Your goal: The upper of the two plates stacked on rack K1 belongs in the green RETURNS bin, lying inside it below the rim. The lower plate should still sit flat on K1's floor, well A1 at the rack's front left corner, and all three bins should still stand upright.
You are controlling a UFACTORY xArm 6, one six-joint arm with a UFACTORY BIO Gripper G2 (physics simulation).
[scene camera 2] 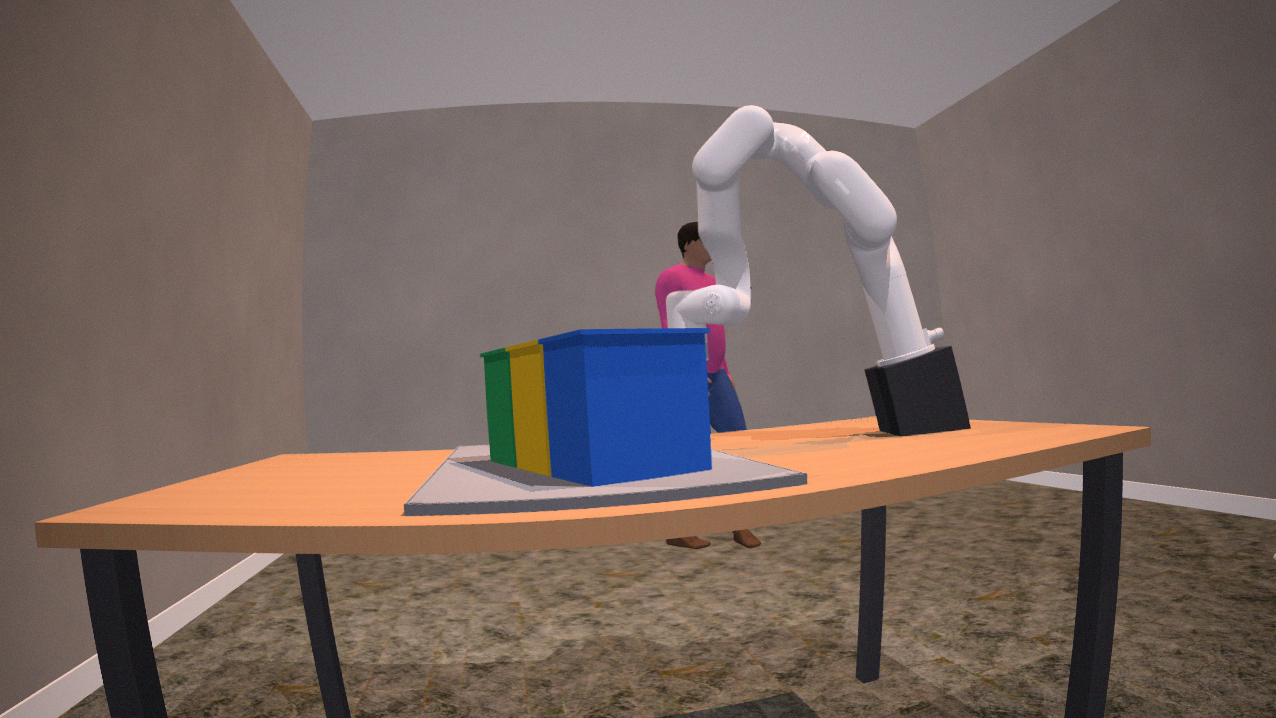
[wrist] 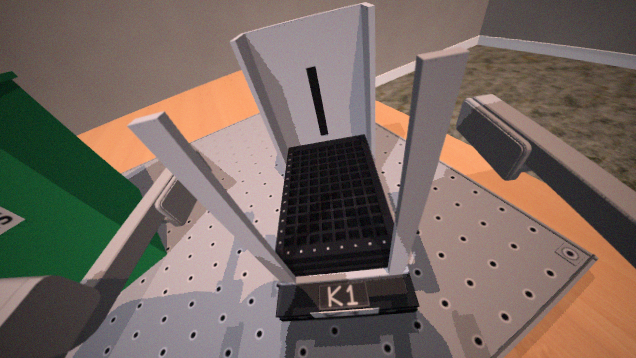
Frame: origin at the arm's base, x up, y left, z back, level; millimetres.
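Where they show: hand, its tool point: (wrist: 322,162); arm's base, origin of its link: (scene camera 2: 906,357).
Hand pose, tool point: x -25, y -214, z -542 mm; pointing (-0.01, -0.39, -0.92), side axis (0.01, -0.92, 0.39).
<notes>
Each offset is from my tool point to the top centre of the thing. Level surfaces: height alone.
Rack K1 @[dz -29, dx +48, dy -9 mm] (wrist: 337,55) stands in the middle of the wrist view, with a tall slotted back wall, two front posts and a K1 label. The black upper plate @[dz -39, dx -59, dy -12 mm] (wrist: 332,195) lies flat on the stack between the posts. The lower plate shows as a dark layer under its front edge; its well A1 cannot be seen. My gripper (wrist: 335,170) is open and empty, its fingers wide apart on either side of the rack, the left one partly behind the left post. In scene camera 2 the fingers are hidden behind the bins. The green RETURNS bin @[dz -141, dx +74, dy +256 mm] (scene camera 2: 499,410) (wrist: 60,200) stands upright, left of the rack.
The yellow bin @[dz -89, dx +74, dy +376 mm] (scene camera 2: 528,410) and blue bin @[dz -38, dx +74, dy +497 mm] (scene camera 2: 642,410) stand upright in a row with the green one. The bins and rack stand on a grey perforated board @[dx -106 mm] (scene camera 2: 464,495) (wrist: 492,240) on the wooden table @[dx -119 mm] (scene camera 2: 223,491). A person (scene camera 2: 687,281) stands beyond the table, behind the arm.
</notes>
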